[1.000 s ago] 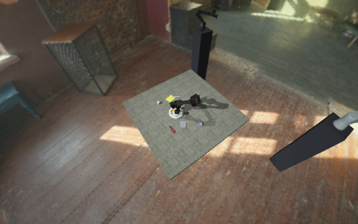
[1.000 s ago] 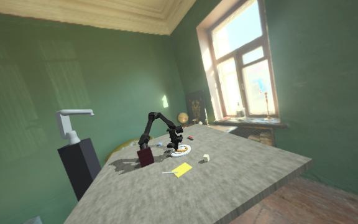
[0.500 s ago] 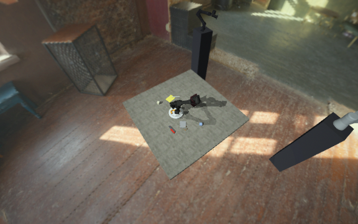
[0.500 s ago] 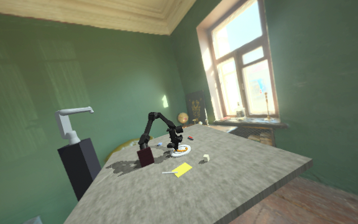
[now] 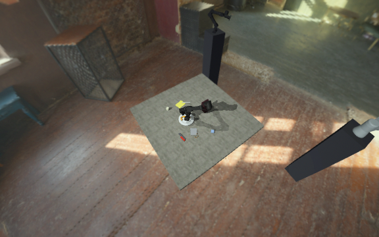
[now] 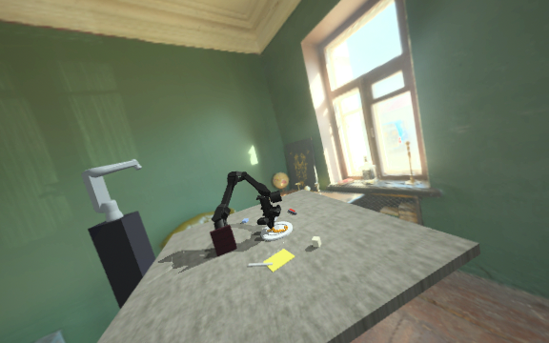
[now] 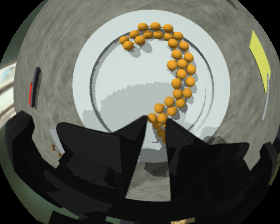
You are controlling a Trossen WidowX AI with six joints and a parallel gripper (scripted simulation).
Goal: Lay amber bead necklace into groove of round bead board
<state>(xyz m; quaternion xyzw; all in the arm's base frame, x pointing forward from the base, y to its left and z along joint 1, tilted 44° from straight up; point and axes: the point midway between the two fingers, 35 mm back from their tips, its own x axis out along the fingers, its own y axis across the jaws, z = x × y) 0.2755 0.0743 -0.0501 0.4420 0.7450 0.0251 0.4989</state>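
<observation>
Now: the board 2 cm ahead of my gripper tip, 1 cm to the right of it and 2 cm below it. From my gripper tip the other things lie so: red tool 19 cm ahead, 21 cm to the left, 2 cm below; then grey square 3 cm ahead, 20 cm to the left, 2 cm below; then yellow card 3 cm behind, 28 cm to the right, 2 cm below.
</observation>
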